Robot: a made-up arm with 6 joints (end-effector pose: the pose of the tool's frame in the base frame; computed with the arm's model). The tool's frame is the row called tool. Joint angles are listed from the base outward.
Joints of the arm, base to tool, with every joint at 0 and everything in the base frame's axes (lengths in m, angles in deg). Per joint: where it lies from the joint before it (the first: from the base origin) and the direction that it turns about. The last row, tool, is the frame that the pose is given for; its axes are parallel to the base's.
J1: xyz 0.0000 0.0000 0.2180 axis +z
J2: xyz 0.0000 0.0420 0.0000 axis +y
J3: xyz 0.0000 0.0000 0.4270 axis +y
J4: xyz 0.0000 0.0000 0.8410 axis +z
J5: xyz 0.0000 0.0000 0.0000 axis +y
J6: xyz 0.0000 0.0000 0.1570 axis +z
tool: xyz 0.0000 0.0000 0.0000
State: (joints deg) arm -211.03 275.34 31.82 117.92 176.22 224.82
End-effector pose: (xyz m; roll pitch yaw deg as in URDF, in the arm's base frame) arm 0.8078 -0.5456 0.6672 130.52 -15.10 -129.29
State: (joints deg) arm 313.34 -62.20 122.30 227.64 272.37 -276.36
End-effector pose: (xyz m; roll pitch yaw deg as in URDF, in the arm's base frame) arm 0.3960 -0.1896 0.7480 -133.66 35.36 -102.28
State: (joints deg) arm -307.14 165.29 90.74 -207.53 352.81 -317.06
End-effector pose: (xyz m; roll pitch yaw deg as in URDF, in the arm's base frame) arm -0.5473 -0.6681 -0.4187 115.70 72.31 -9.16
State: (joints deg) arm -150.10 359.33 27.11 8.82 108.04 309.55
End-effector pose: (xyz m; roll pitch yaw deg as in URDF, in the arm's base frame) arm -0.3837 -0.2955 1.2888 -143.86 30.53 96.78
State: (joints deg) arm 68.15 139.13 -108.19 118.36 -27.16 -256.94
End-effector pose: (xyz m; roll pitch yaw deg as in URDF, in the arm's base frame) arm 0.3221 0.7466 0.7187 -46.86 -17.65 -69.69
